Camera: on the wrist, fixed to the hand. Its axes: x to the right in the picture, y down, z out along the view.
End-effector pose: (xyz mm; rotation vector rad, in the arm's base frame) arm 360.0 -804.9 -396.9 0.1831 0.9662 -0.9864
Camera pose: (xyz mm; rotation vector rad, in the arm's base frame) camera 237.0 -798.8 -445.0 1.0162 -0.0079 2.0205
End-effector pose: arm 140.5 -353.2 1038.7 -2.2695 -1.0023 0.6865
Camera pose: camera 175.9 -332.0 1164.3 1.0705 -2.2276 -0.5145
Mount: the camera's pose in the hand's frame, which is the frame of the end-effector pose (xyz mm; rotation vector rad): 9.2 -78.2 -106.2 0.2573 -0.1904 -3.1100
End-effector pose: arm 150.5 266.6 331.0 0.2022 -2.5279 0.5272
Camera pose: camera 213.3 238.4 443.9 2.8099 0.1947 -0.5701
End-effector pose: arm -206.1 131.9 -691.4 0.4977 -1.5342 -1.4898
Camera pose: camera -148.1 49.5 -776.9 -1.4097 -0.2691 0.9507
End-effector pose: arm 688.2 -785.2 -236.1 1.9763 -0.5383 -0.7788
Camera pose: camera 774.5 -689.8 -266.6 -0.6144 -1.8862 1.2409
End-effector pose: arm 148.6 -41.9 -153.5 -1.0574 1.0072 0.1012
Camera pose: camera 126.0 -167.6 -119.2 -1.1606 -1.5149 -2.1868
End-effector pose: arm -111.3 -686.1 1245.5 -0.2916 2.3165 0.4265
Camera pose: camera -159.8 -799.8 1292.5 -2.3623 -0.3174 -1.2059
